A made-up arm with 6 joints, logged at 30 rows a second.
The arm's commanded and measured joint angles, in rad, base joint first. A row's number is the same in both.
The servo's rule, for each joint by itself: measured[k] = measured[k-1] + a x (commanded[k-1-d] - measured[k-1]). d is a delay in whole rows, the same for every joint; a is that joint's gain. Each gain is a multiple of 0.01, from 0.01 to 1. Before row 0 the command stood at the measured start. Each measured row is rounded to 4 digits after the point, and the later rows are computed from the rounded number. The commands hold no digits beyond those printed.
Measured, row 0:
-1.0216 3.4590 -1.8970 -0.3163 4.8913 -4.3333
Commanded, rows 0 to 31:
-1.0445 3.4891 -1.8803 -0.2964 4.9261 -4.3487
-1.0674 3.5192 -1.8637 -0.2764 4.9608 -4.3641
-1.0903 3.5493 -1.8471 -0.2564 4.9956 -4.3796
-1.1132 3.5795 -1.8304 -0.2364 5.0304 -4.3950
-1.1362 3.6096 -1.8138 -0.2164 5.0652 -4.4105
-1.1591 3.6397 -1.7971 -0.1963 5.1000 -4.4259
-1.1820 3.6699 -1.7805 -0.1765 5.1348 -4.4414
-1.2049 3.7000 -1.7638 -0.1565 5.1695 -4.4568
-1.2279 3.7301 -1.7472 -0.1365 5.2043 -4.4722
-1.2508 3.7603 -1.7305 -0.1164 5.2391 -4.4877
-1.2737 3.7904 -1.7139 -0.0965 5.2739 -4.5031
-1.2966 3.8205 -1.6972 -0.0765 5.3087 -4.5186
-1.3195 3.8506 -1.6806 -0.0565 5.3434 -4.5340
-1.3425 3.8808 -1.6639 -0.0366 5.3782 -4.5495
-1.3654 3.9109 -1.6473 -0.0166 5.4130 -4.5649
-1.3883 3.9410 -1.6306 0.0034 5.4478 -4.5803
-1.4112 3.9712 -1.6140 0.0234 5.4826 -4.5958
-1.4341 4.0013 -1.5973 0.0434 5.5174 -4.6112
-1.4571 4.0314 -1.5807 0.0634 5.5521 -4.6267
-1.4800 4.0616 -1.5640 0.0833 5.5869 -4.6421
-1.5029 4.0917 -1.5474 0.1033 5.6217 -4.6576
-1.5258 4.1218 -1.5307 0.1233 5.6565 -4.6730
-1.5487 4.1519 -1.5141 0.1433 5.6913 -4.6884
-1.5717 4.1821 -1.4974 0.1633 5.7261 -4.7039
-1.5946 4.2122 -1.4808 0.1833 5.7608 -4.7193
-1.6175 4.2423 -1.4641 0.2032 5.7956 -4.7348
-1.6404 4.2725 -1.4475 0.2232 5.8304 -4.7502
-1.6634 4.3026 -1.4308 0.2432 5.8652 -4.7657
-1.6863 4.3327 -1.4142 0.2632 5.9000 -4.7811
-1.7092 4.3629 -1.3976 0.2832 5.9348 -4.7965
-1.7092 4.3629 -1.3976 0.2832 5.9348 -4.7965
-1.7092 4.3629 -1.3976 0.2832 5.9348 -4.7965
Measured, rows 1 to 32:
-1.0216 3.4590 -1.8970 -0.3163 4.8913 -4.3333
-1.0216 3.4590 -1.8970 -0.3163 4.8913 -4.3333
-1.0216 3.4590 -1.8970 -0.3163 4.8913 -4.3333
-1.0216 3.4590 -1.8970 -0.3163 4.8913 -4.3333
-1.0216 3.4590 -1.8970 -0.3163 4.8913 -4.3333
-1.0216 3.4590 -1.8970 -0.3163 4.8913 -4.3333
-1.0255 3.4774 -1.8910 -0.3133 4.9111 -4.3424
-1.0326 3.5029 -1.8812 -0.3078 4.9394 -4.3552
-1.0424 3.5312 -1.8689 -0.3001 4.9714 -4.3696
-1.0544 3.5607 -1.8550 -0.2905 5.0050 -4.3846
-1.0683 3.5905 -1.8402 -0.2794 5.0393 -4.3999
-1.0837 3.6205 -1.8247 -0.2669 5.0739 -4.4152
-1.1004 3.6506 -1.8088 -0.2533 5.1086 -4.4307
-1.1182 3.6807 -1.7926 -0.2388 5.1433 -4.4461
-1.1368 3.7108 -1.7763 -0.2235 5.1781 -4.4615
-1.1562 3.7410 -1.7598 -0.2074 5.2129 -4.4770
-1.1762 3.7711 -1.7433 -0.1908 5.2477 -4.4924
-1.1967 3.8012 -1.7267 -0.1737 5.2825 -4.5079
-1.2176 3.8313 -1.7101 -0.1561 5.3172 -4.5233
-1.2388 3.8615 -1.6935 -0.1382 5.3520 -4.5388
-1.2603 3.8916 -1.6769 -0.1200 5.3868 -4.5542
-1.2821 3.9217 -1.6602 -0.1015 5.4216 -4.5696
-1.3040 3.9519 -1.6436 -0.0828 5.4564 -4.5851
-1.3261 3.9820 -1.6269 -0.0639 5.4912 -4.6005
-1.3484 4.0121 -1.6103 -0.0448 5.5259 -4.6160
-1.3708 4.0423 -1.5936 -0.0256 5.5607 -4.6314
-1.3933 4.0724 -1.5770 -0.0063 5.5955 -4.6469
-1.4158 4.1025 -1.5603 0.0131 5.6303 -4.6623
-1.4384 4.1326 -1.5437 0.0326 5.6651 -4.6777
-1.4611 4.1628 -1.5270 0.0522 5.6999 -4.6932
-1.4838 4.1929 -1.5104 0.0719 5.7346 -4.7086
-1.5065 4.2230 -1.4937 0.0916 5.7694 -4.7241
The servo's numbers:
d 6
a 0.17 0.61 0.36 0.15 0.57 0.59

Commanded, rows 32 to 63:
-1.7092 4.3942 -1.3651 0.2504 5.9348 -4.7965
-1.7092 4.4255 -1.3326 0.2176 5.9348 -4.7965
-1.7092 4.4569 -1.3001 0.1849 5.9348 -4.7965
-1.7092 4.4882 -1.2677 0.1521 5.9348 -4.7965
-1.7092 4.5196 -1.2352 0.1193 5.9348 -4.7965
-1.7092 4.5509 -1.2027 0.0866 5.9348 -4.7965
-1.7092 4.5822 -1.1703 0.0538 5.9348 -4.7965
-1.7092 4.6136 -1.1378 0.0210 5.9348 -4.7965
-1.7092 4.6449 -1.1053 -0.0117 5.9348 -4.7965
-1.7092 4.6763 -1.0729 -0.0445 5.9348 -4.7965
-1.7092 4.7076 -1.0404 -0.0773 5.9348 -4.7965
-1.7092 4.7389 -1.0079 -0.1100 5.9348 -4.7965
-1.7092 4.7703 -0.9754 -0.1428 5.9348 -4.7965
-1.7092 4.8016 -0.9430 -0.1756 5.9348 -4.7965
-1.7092 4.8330 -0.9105 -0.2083 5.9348 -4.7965
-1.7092 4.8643 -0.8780 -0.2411 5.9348 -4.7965
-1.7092 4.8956 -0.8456 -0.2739 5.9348 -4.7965
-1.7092 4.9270 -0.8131 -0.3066 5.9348 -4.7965
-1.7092 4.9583 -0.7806 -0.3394 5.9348 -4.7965
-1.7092 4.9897 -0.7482 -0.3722 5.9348 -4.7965
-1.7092 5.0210 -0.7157 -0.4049 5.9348 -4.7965
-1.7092 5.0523 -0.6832 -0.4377 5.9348 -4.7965
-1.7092 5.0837 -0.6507 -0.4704 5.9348 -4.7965
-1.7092 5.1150 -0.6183 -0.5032 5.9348 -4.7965
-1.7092 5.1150 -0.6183 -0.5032 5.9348 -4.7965
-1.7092 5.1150 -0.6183 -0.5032 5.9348 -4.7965
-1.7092 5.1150 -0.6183 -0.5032 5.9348 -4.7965
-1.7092 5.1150 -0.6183 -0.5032 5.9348 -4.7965
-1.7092 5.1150 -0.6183 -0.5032 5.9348 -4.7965
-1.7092 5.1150 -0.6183 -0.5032 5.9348 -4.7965
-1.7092 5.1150 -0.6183 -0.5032 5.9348 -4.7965
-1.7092 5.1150 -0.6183 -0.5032 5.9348 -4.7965
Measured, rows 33 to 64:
-1.5293 4.2532 -1.4771 0.1113 5.8042 -4.7395
-1.5521 4.2833 -1.4604 0.1311 5.8390 -4.7550
-1.5749 4.3134 -1.4438 0.1509 5.8738 -4.7704
-1.5977 4.3436 -1.4272 0.1707 5.9086 -4.7858
-1.6167 4.3554 -1.4165 0.1876 5.9235 -4.7921
-1.6324 4.3600 -1.4097 0.2019 5.9299 -4.7947
-1.6455 4.3809 -1.3936 0.2092 5.9327 -4.7958
-1.6563 4.4081 -1.3716 0.2105 5.9339 -4.7962
-1.6653 4.4379 -1.3459 0.2067 5.9344 -4.7964
-1.6728 4.4686 -1.3177 0.1985 5.9346 -4.7965
-1.6790 4.4997 -1.2880 0.1866 5.9347 -4.7965
-1.6841 4.5309 -1.2573 0.1716 5.9348 -4.7965
-1.6884 4.5622 -1.2260 0.1539 5.9348 -4.7965
-1.6919 4.5936 -1.1942 0.1340 5.9348 -4.7965
-1.6948 4.6249 -1.1622 0.1121 5.9348 -4.7965
-1.6972 4.6563 -1.1301 0.0886 5.9348 -4.7965
-1.6992 4.6876 -1.0978 0.0637 5.9348 -4.7965
-1.7009 4.7189 -1.0654 0.0376 5.9348 -4.7965
-1.7023 4.7503 -1.0330 0.0105 5.9348 -4.7965
-1.7035 4.7816 -1.0006 -0.0174 5.9348 -4.7965
-1.7045 4.8130 -0.9682 -0.0460 5.9348 -4.7965
-1.7053 4.8443 -0.9357 -0.0753 5.9348 -4.7965
-1.7060 4.8756 -0.9033 -0.1051 5.9348 -4.7965
-1.7065 4.9070 -0.8708 -0.1353 5.9348 -4.7965
-1.7070 4.9383 -0.8383 -0.1659 5.9348 -4.7965
-1.7074 4.9697 -0.8059 -0.1968 5.9348 -4.7965
-1.7077 5.0010 -0.7734 -0.2280 5.9348 -4.7965
-1.7080 5.0323 -0.7409 -0.2595 5.9348 -4.7965
-1.7082 5.0637 -0.7084 -0.2911 5.9348 -4.7965
-1.7084 5.0950 -0.6760 -0.3229 5.9348 -4.7965
-1.7085 5.1072 -0.6552 -0.3499 5.9348 -4.7965
-1.7086 5.1120 -0.6419 -0.3729 5.9348 -4.7965

